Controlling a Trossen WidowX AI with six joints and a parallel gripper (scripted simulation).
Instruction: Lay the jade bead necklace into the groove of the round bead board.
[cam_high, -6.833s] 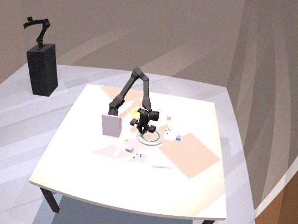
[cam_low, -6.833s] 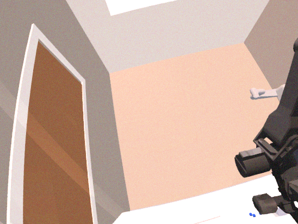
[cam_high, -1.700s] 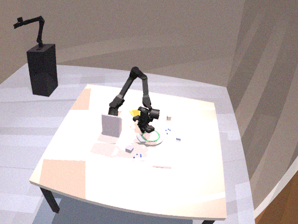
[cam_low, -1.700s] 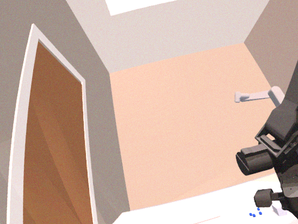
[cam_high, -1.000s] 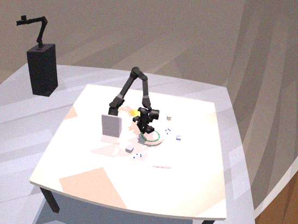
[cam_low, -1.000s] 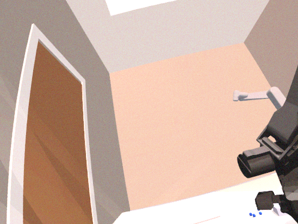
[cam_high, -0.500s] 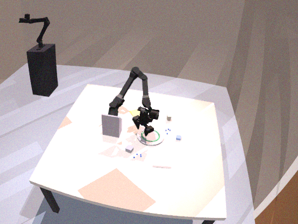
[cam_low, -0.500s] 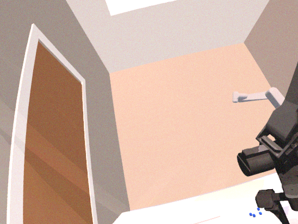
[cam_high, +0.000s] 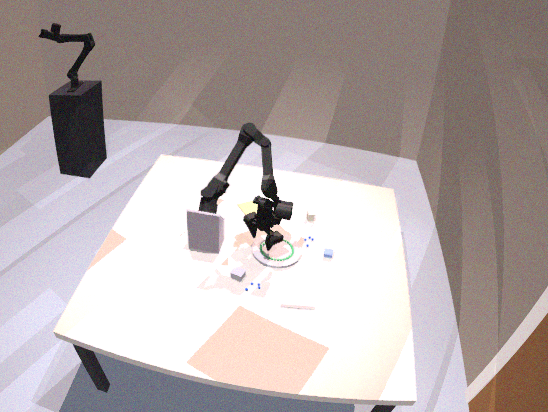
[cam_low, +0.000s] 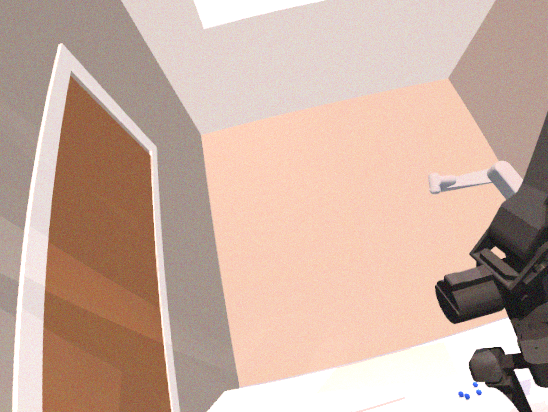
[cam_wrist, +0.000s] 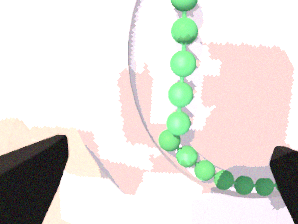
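The round white bead board lies 60 mm ahead of my gripper tip, 10 mm to the right of it and 10 mm below it. From my gripper tip the other things lie so: yellow sheet 80 mm behind, 240 mm to the left, 20 mm below; then blue block 280 mm ahead, 20 mm to the left, 10 mm below; then cream block 190 mm ahead, 240 mm to the left.
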